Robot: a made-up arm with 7 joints.
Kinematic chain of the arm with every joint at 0, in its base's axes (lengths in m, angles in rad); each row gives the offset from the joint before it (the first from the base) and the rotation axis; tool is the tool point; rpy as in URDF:
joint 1: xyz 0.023 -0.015 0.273 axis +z
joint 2: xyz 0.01 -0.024 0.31 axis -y
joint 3: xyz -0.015 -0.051 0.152 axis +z
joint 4: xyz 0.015 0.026 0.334 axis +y
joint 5: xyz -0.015 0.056 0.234 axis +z
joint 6: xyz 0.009 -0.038 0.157 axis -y
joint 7: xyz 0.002 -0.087 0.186 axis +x
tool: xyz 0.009 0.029 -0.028 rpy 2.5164 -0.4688 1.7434
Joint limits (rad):
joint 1: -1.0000..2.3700
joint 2: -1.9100..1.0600
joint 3: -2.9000..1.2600
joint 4: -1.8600..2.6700
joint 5: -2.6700..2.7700
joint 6: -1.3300..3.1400
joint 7: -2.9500..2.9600
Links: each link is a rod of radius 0.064 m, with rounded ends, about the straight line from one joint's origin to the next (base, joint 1, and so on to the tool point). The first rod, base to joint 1, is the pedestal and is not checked.
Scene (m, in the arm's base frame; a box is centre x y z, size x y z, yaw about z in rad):
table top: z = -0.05
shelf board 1: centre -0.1 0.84 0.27 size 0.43 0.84 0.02 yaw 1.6
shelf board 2: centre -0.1 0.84 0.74 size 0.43 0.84 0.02 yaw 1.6
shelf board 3: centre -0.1 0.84 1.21 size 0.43 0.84 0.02 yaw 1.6
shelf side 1: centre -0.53 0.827 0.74 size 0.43 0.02 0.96 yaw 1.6
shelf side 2: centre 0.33 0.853 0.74 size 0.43 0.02 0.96 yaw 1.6
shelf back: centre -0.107 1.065 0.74 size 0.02 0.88 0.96 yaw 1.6
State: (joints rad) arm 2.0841 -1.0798 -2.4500 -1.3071 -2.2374 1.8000 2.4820
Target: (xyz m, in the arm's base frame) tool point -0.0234 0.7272 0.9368
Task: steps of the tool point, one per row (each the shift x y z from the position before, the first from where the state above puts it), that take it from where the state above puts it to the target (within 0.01 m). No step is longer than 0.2 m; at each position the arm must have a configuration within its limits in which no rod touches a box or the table.
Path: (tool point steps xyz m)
1: -0.0129 -0.1306 -0.0135
2: 0.0203 -0.1212 0.0135
3: 0.0475 0.0410 0.1670
4: 0.0752 -0.0165 0.1615
5: 0.0869 -0.0731 0.1364
6: -0.0117 0.1190 0.0060
7: -0.0024 0.1132 0.0003
8: 0.0043 0.1043 -0.0063

